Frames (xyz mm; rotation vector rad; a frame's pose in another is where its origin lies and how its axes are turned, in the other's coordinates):
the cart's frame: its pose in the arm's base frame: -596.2 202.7 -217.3 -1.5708 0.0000 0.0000
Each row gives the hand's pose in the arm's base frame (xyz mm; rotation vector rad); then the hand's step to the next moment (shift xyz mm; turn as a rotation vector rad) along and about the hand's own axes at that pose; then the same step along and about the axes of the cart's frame.
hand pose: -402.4 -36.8 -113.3 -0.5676 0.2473 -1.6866
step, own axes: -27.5 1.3 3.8 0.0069 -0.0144 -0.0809
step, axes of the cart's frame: 5.8 3.7 26.9 -0.0533 0.0609 -0.0159
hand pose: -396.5 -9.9 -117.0 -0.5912 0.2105 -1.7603
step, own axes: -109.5 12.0 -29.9 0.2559 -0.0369 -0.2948
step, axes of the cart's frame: 13.5 61.2 95.4 -0.2189 0.1645 -0.2807
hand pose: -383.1 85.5 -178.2 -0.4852 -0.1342 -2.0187
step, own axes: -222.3 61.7 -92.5 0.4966 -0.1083 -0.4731
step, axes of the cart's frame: 118.2 178.6 126.1 -0.4289 0.2248 -0.4977
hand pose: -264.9 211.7 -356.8 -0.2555 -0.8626 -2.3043
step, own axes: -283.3 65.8 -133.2 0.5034 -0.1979 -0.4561
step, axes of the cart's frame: 265.1 177.6 22.1 -0.4924 0.2553 -0.4393
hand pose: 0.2 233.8 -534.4 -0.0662 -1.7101 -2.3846
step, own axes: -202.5 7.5 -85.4 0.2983 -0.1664 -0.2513
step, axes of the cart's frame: 206.5 52.5 -54.2 -0.3028 0.1909 -0.2274
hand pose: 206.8 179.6 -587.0 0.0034 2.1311 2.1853
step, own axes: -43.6 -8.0 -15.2 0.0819 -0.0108 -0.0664
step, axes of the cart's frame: 43.0 5.8 -17.8 -0.0851 0.0175 -0.0606
